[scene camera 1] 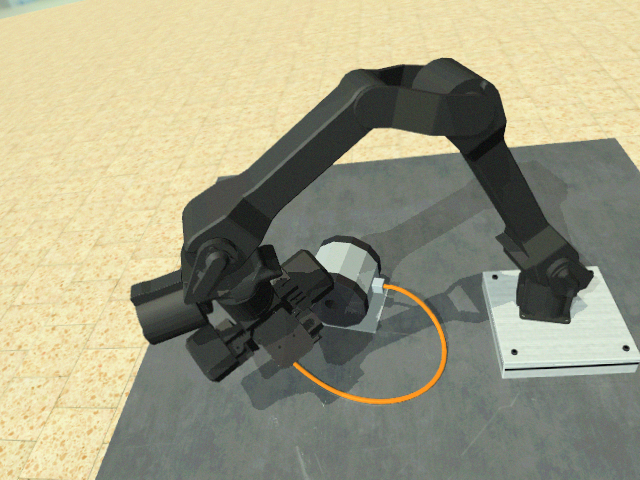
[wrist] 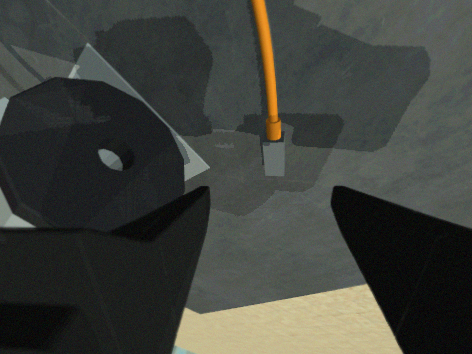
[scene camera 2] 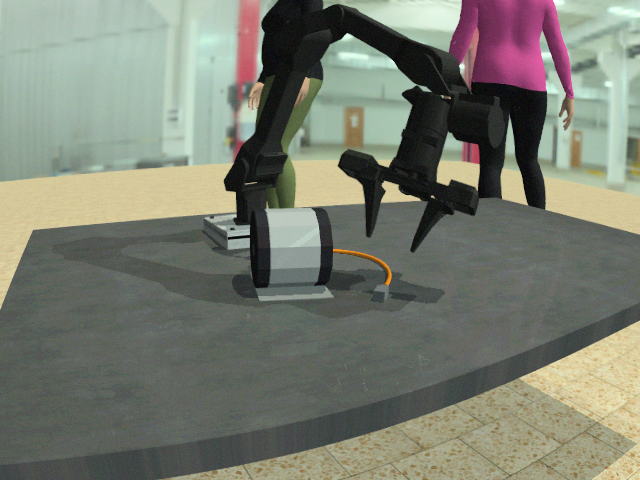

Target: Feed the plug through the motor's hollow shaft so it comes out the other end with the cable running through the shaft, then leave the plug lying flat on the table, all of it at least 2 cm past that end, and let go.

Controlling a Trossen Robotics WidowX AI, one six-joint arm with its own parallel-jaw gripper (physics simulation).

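Seen in the pictures: gripper, fingertip midpoint: (wrist: 270, 195) (scene camera 2: 389, 244); arm's base, origin of the base link: (scene camera 1: 543, 304).
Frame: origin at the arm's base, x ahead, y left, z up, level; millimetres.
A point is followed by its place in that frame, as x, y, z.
Observation:
The motor (scene camera 1: 347, 260) {269, 13, 69} (scene camera 2: 294, 248) {337, 7, 33} (wrist: 75, 160) {276, 58, 41} is a light cylinder with dark end caps on a pale base. One end of its shaft hole shows in the wrist view. The grey plug (scene camera 2: 381, 293) {376, 109, -19} (wrist: 274, 158) {361, 115, -17} lies on the table, apart from the motor, outside the end with that hole; the arm hides it in scene camera 1. The orange cable (scene camera 1: 382, 400) {196, 169, -25} (scene camera 2: 368, 255) {180, 163, -25} (wrist: 269, 65) {310, 146, -23} loops from the plug to a small pale block (scene camera 1: 378, 284) {227, 18, 29} at the motor's side, outside the shaft. My gripper (scene camera 2: 391, 243) {348, 128, 36} (wrist: 270, 195) {348, 128, 36} is open and empty, above the table and the plug.
The dark table (scene camera 1: 454, 423) {104, 182, -31} (scene camera 2: 155, 361) {501, -167, -30} (wrist: 260, 250) {478, 13, -30} bears everything. The arm's pale base plate (scene camera 1: 563, 351) {-21, 78, 2} (scene camera 2: 217, 230) {24, -67, -9} stands at the right in scene camera 1. The table's edge shows beyond the plug in the wrist view. Two people stand behind the table in scene camera 2.

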